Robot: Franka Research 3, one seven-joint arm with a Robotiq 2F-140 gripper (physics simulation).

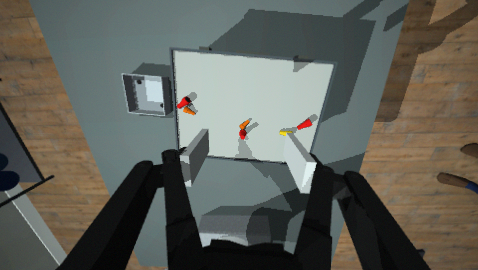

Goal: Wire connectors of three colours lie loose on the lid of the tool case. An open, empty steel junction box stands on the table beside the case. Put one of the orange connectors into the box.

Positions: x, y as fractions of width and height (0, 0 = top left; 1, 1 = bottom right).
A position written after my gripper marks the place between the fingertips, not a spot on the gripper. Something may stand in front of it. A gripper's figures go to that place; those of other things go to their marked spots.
Labels:
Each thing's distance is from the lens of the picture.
my gripper (0.52, 0.53): 0.20 m
steel junction box (0.30, 0.35): 0.54 m
tool case (0.57, 0.35): 0.33 m
The marked spots on the tool case and the steel junction box are 0.37 m apart.

